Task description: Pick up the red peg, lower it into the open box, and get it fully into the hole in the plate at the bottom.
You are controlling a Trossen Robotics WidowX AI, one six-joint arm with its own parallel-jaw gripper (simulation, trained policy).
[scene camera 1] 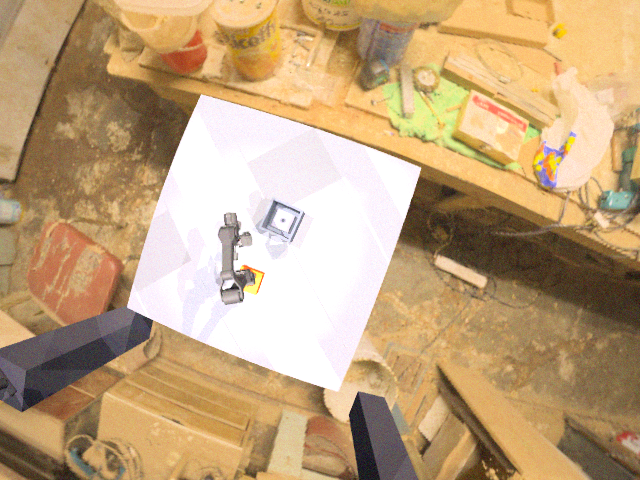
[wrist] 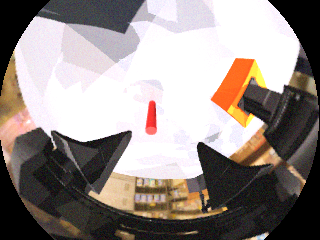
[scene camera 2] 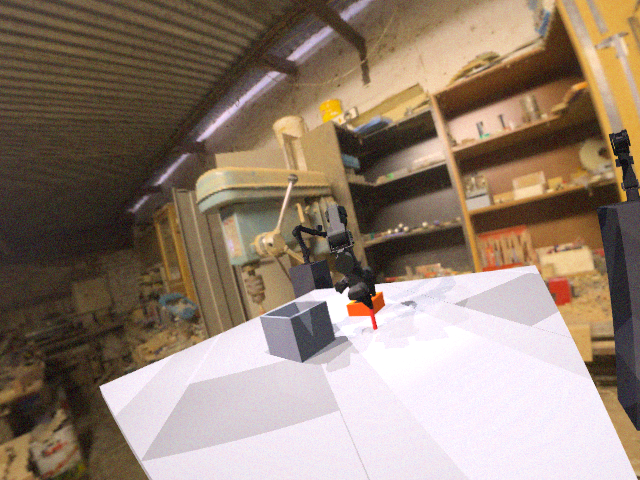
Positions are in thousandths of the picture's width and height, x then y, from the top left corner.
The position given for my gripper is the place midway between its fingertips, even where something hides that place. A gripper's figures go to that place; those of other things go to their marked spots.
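My gripper (scene camera 2: 584, 630) is 0.89 m from the lens, and there's a grey box (scene camera 2: 463, 691) that's 0.76 m from the lens.
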